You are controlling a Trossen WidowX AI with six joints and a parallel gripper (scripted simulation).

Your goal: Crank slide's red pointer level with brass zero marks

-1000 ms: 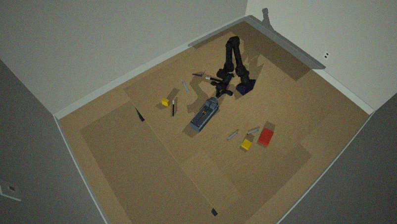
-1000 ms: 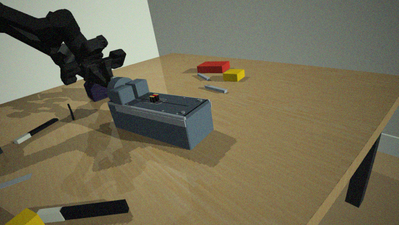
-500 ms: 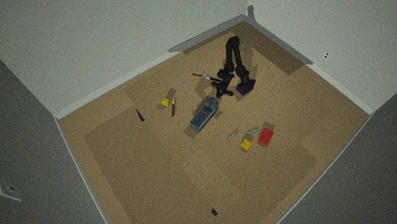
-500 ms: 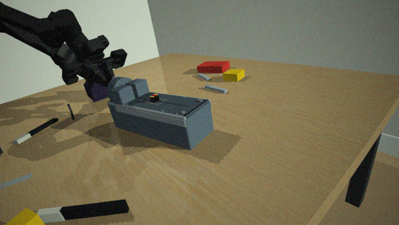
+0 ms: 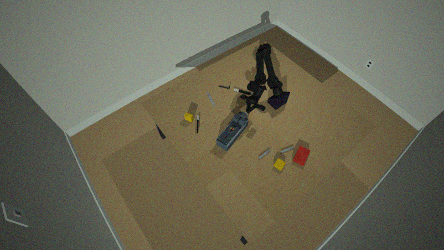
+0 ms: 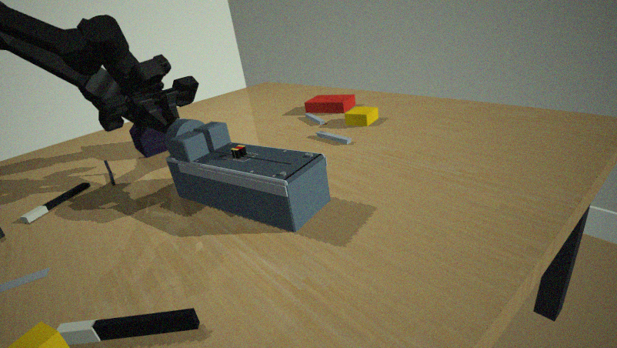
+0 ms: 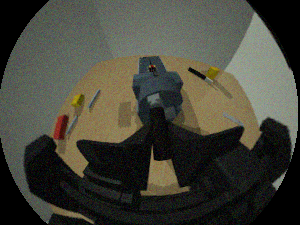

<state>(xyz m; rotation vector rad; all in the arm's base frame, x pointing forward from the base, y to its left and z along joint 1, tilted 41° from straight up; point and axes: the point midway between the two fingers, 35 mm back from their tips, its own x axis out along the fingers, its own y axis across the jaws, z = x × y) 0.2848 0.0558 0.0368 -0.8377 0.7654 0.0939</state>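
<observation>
Now: the red pointer 160 mm ahead of my gripper tip, 60 mm to the left of it and 10 mm below it. Also, from my gripper tip: red block: 160 mm behind, 440 mm to the left, 80 mm below; dark crank handle: 20 mm behind, 10 mm to the right, 20 mm above; grey bar: 120 mm ahead, 310 mm to the right, 90 mm below.
</observation>
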